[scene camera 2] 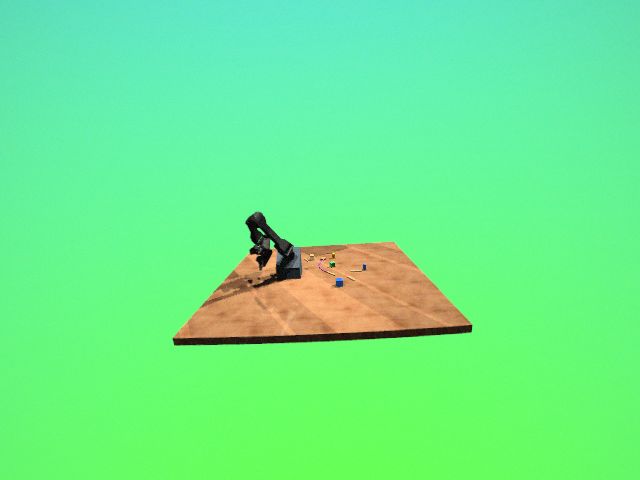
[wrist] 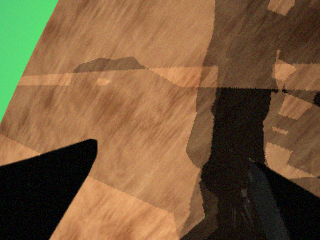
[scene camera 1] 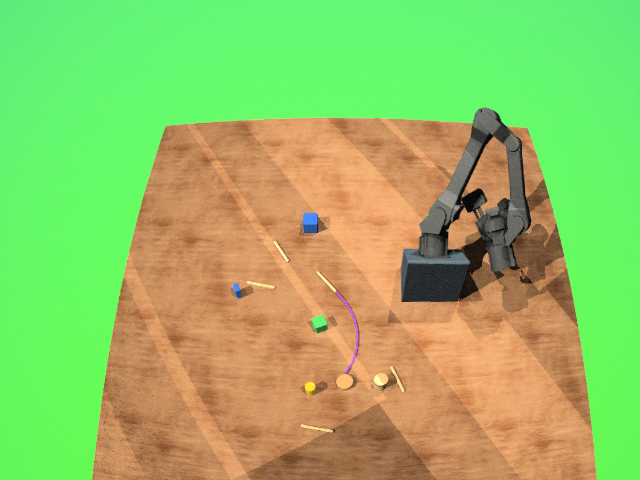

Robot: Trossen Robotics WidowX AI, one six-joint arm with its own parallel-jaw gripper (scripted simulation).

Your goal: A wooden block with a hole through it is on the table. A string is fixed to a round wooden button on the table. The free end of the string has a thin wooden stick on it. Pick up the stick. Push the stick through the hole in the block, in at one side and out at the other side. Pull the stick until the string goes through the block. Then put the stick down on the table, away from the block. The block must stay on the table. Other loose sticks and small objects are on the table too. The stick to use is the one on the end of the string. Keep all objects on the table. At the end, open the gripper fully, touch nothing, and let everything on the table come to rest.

My gripper (scene camera 1: 482,224) is open and holds nothing.
My gripper is seen too in the wrist view (wrist: 173,158).
